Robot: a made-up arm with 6 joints.
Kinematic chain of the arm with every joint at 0, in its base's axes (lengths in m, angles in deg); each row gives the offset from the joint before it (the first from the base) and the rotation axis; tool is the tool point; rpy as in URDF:
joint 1: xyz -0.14 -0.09 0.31 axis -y
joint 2: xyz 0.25 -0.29 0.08 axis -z
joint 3: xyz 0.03 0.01 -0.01 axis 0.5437 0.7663 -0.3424
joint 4: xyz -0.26 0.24 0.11 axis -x
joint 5: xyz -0.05 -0.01 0 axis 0.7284 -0.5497 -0.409
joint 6: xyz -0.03 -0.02 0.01 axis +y
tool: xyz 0.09 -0.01 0.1 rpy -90 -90 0
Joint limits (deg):
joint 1: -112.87..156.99
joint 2: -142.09..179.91
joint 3: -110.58..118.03
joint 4: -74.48..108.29
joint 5: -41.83..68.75
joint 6: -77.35..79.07
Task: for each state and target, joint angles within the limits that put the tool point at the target. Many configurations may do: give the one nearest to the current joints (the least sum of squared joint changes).
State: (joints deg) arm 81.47 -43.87 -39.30 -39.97 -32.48 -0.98
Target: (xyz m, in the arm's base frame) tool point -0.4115 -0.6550 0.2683
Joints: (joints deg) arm 102.99 -84.69 -7.50 -22.45 -25.51 -38.21
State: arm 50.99 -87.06 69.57 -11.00 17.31 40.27
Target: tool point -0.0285 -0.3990 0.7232
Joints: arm 10.03 -97.42 53.09 -16.08 32.95 22.79
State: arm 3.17 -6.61 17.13 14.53 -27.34 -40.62
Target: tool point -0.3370 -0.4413 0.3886
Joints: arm 7.70 -37.99 -31.79 0.39 -17.78 -37.81
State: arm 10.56 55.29 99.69 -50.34 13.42 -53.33
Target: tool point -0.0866 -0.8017 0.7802
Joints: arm 31.10 50.03 118.03 3.99 -8.78 -64.83
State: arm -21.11 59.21 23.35 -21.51 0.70 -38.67
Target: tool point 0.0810 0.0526 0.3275
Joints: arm -34.81 62.28 -19.25 -20.13 14.28 -57.61
